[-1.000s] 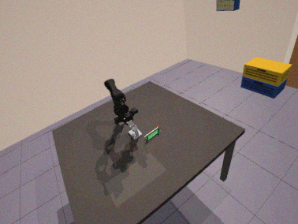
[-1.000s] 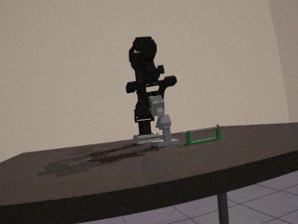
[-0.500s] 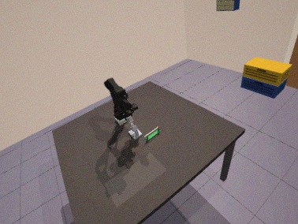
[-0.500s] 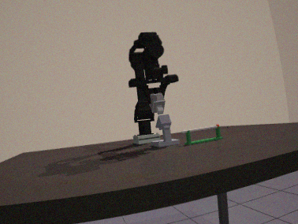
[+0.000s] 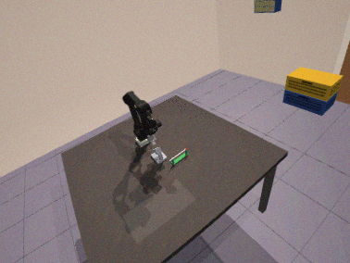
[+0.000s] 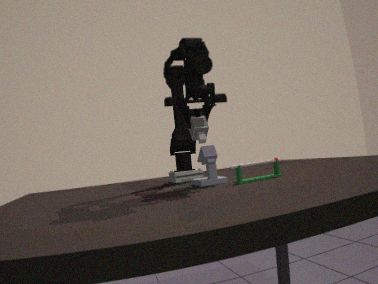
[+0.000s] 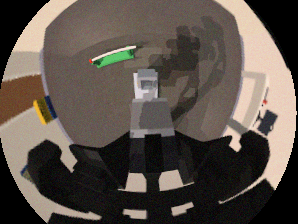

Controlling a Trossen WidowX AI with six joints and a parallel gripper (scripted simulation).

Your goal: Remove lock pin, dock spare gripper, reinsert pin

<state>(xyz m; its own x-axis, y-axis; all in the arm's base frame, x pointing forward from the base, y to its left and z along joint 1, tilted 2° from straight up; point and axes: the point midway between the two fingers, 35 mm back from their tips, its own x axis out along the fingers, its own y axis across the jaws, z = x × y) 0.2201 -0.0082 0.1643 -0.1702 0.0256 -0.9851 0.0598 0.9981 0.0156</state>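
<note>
My gripper tip is 17 cm short of the green rack, 15 cm above it and 10 cm to the right of it. Also, from my gripper tip: grey mount: 12 cm below, 6 cm ahead; then spare gripper: 1 cm ahead.
</note>
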